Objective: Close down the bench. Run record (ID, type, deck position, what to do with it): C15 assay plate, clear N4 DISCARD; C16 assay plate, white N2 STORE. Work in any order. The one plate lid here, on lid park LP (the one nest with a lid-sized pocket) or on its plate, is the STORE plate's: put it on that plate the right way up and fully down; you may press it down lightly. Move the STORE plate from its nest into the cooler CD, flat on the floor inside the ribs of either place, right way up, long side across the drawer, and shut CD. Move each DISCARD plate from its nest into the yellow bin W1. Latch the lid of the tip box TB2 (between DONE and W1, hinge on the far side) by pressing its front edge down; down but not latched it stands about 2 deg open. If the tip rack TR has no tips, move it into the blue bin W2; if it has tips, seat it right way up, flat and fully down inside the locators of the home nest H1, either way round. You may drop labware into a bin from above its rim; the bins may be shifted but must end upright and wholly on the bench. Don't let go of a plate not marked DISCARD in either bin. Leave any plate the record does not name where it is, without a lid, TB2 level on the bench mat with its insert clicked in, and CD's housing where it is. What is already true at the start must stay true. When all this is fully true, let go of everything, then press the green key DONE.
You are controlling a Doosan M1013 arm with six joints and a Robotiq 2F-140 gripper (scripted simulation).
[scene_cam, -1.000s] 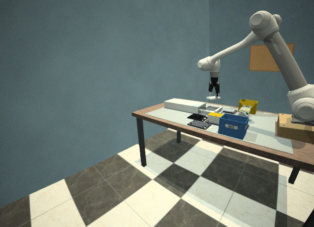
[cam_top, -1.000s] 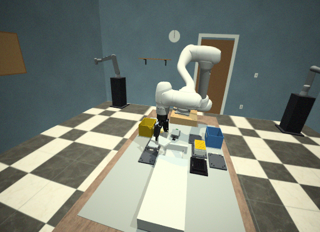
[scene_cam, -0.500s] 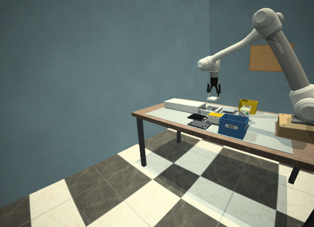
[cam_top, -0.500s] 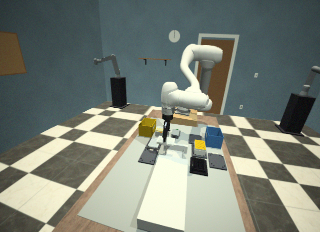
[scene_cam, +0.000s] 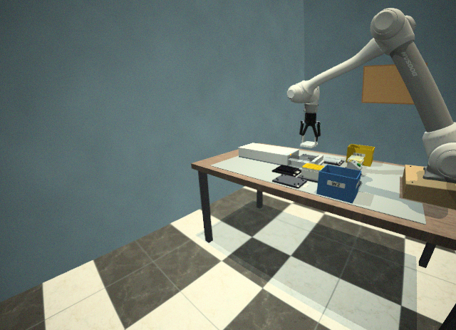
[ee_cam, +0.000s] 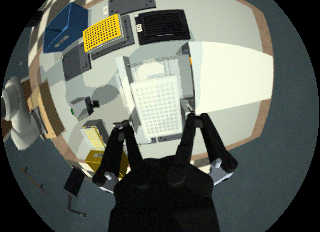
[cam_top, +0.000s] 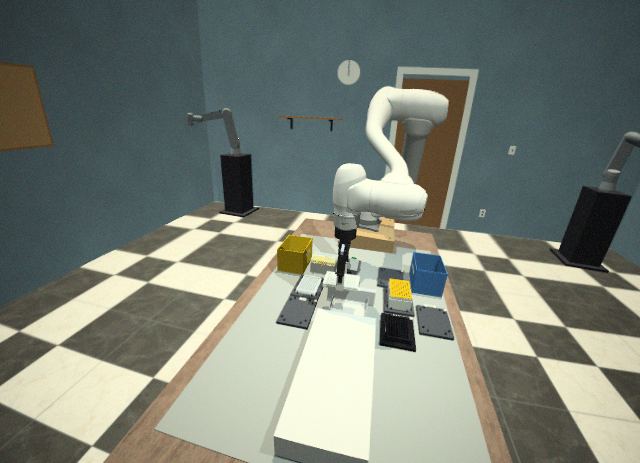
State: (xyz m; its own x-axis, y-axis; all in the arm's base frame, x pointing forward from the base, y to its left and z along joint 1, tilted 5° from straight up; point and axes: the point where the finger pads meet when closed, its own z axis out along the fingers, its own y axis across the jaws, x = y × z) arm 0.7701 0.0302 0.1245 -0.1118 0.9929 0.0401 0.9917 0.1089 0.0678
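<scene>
Right now the cooler drawer is 140 mm below my hand, 40 mm to the left of it and 20 mm ahead of it. Round my hand: clear plate lid: 10 mm below; grey nest: 160 mm below, 150 mm to the right, 60 mm ahead; white plate: 20 mm below.
</scene>
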